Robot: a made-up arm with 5 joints. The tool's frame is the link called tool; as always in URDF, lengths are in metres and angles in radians. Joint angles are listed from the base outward. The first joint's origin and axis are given. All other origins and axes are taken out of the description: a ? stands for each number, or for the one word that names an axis. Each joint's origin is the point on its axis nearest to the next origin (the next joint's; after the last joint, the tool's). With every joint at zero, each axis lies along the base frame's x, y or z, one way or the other. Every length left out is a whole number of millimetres.
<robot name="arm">
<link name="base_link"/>
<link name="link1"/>
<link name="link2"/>
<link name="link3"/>
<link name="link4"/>
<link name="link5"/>
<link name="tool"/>
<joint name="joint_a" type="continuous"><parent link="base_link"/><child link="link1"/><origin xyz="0.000 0.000 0.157"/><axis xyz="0 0 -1"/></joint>
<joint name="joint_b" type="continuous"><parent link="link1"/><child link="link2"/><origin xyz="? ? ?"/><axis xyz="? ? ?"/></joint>
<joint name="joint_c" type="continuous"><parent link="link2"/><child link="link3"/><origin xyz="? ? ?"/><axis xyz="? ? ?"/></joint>
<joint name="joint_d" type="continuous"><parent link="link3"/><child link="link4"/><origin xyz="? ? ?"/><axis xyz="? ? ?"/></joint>
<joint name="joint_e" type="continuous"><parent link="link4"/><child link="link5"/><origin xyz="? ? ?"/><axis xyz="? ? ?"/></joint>
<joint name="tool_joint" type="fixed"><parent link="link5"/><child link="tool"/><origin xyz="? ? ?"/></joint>
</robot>
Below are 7 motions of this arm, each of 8 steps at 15 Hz.
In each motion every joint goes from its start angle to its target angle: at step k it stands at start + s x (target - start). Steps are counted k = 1, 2, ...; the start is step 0. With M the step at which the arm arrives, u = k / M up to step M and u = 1 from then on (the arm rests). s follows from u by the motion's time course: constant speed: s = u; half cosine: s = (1 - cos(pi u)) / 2; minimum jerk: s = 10 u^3 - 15 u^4 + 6 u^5.
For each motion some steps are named. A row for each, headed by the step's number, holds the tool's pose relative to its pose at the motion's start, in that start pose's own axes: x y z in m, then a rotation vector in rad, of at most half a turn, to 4 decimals.
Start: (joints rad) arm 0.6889 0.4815 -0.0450 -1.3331 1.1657
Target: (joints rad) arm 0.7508 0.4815 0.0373 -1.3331 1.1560
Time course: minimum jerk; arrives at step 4
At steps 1, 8:
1: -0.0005 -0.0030 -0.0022 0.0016 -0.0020 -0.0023
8: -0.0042 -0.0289 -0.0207 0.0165 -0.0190 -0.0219

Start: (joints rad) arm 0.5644 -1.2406 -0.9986 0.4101 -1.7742
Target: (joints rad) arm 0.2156 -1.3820 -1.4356 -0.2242 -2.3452
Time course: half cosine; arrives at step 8
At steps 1, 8:
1: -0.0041 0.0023 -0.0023 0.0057 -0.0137 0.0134
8: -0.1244 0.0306 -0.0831 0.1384 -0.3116 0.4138

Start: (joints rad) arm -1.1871 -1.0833 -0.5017 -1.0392 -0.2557
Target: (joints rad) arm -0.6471 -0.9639 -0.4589 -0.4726 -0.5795
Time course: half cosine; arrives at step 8
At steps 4, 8:
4: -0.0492 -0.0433 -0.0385 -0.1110 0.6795 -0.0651
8: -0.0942 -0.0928 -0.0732 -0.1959 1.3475 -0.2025

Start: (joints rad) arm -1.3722 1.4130 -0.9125 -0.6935 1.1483
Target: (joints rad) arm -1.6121 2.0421 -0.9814 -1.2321 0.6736
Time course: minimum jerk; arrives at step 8
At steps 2, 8:
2: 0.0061 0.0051 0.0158 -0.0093 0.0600 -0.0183
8: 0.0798 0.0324 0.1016 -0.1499 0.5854 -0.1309

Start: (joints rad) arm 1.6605 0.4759 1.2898 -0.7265 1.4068
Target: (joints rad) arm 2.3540 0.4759 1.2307 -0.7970 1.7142
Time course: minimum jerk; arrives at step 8
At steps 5, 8:
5: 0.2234 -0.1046 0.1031 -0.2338 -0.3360 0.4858
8: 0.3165 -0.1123 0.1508 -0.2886 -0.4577 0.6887

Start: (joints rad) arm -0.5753 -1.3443 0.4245 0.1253 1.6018
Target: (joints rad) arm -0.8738 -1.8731 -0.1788 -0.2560 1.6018
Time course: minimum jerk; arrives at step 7
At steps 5, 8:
5: 0.0922 -0.0474 -0.0349 -0.4736 -0.4937 0.5300
8: 0.1129 -0.0598 -0.0404 -0.5460 -0.5981 0.6297

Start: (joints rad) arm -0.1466 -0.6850 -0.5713 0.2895 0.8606
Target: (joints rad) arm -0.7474 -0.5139 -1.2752 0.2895 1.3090
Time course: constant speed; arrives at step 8
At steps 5, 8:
5: -0.0555 0.1504 0.1437 0.0879 -0.3591 -0.2542
8: -0.1042 0.2074 0.2494 0.1165 -0.5135 -0.4062

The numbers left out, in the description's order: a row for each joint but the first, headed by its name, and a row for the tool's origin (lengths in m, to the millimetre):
joint_b: xyz 0.519 0.069 0.000, axis 1 0 0
joint_c: xyz 0.000 0.087 -0.141, axis 0 0 1
joint_d: xyz -0.119 -0.023 0.000, axis 0 1 0
joint_e: xyz 0.002 0.000 -0.065, axis 0 -1 0
tool: xyz -0.065 0.000 0.038

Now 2 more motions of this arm.
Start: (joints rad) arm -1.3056 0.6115 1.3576 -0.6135 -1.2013
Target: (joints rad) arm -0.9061 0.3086 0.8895 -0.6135 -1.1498
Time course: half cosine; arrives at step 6
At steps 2, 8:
2: -0.0596 -0.0055 -0.0022 0.0496 0.0456 -0.2077
8: -0.2211 0.0159 -0.0068 0.1872 0.1488 -0.8534

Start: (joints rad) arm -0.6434 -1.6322 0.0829 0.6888 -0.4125
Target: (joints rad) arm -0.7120 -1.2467 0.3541 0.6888 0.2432
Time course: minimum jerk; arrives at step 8
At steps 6, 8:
6: -0.0284 -0.0053 -0.0137 0.0480 -0.7100 0.4157
8: -0.0283 -0.0056 -0.0151 0.0678 -0.7948 0.4632

